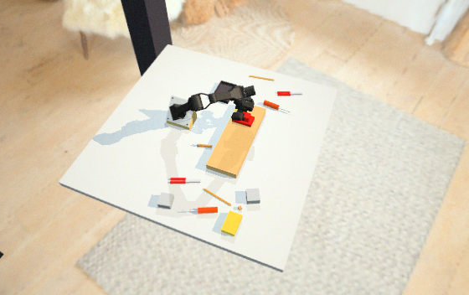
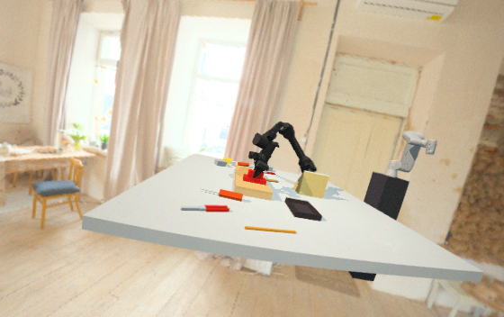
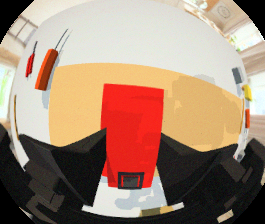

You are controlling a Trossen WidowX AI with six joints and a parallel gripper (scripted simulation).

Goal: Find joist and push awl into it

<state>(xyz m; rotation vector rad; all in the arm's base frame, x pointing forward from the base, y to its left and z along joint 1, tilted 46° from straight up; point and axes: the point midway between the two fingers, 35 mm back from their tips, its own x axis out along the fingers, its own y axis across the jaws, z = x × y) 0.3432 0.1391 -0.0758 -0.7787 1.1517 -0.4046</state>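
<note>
Now: the dark tray 24 cm behind my gripper tip, 19 cm to the left of it and 5 cm below it. Round my gripper tip: stud finder: 2 cm behind, 2 cm above; yellow block: 23 cm ahead, 62 cm to the right, 5 cm below.
</note>
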